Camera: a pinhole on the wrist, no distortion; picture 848 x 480 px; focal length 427.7 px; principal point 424.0 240.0 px. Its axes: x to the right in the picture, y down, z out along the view. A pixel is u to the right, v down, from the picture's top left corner.
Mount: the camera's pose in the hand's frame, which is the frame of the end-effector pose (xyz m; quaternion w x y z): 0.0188 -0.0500 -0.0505 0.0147 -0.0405 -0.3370 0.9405
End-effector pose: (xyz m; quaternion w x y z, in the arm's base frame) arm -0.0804 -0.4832 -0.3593 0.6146 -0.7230 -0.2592 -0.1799
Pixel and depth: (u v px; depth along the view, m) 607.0 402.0 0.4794
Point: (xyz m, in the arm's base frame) -0.5606 -0.2788 -0.1410
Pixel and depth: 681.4 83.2 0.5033
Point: -0.4918 -0.0842 -0.4597
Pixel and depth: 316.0 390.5 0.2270
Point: -0.1938 -0.3702 -0.1350
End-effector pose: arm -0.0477 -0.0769 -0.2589 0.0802 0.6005 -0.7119 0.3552
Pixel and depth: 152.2 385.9 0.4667
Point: 0.3923 -0.4452 -0.0793
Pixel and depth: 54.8 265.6 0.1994
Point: 0.1173 -0.2845 -0.1640
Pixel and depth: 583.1 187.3 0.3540
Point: 0.2781 -0.1141 -0.4178
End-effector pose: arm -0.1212 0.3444 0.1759 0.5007 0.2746 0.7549 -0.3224
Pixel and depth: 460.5 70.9 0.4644
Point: -0.0038 -0.1099 0.1524
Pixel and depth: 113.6 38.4 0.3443
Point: -0.1258 0.0116 -0.1103
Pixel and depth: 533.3 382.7 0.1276
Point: -0.2213 0.2243 0.2278
